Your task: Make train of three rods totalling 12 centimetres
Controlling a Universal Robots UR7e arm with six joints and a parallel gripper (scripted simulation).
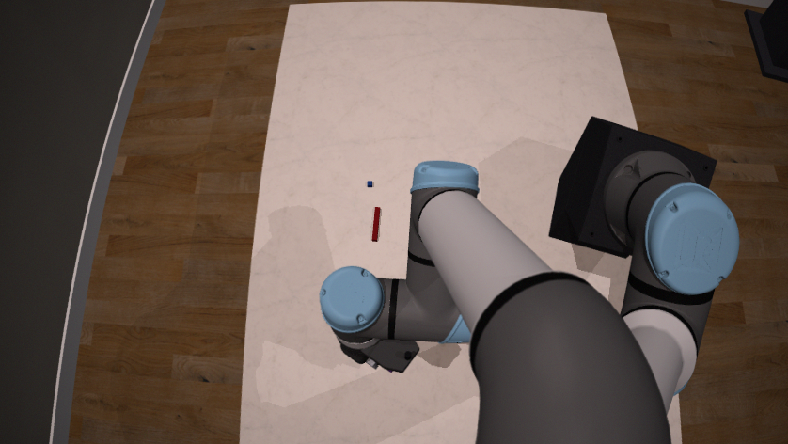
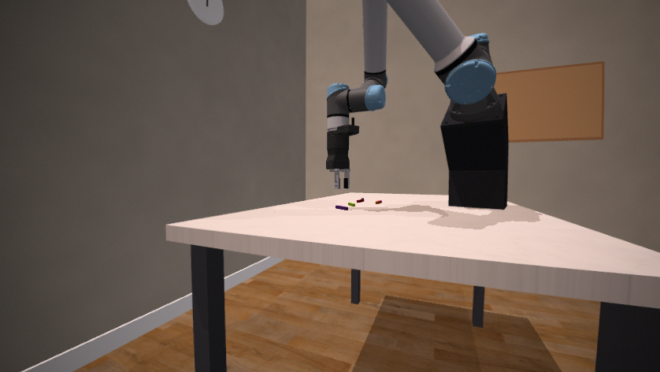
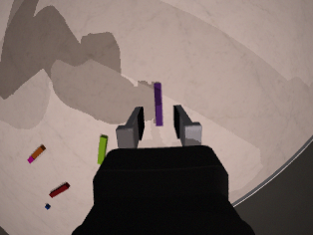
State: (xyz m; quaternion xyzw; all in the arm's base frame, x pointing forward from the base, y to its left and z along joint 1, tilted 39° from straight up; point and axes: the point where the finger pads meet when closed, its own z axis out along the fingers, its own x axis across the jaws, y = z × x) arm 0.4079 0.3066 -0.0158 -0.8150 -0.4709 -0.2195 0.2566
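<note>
Right now my hand is 8 cm above the purple rod. From my hand the other things lie so: red rod 5 cm ahead, 27 cm to the right, 8 cm below; then orange rod 4 cm behind, 24 cm to the right, 8 cm below; then lime rod 2 cm ahead, 11 cm to the right, 8 cm below.
</note>
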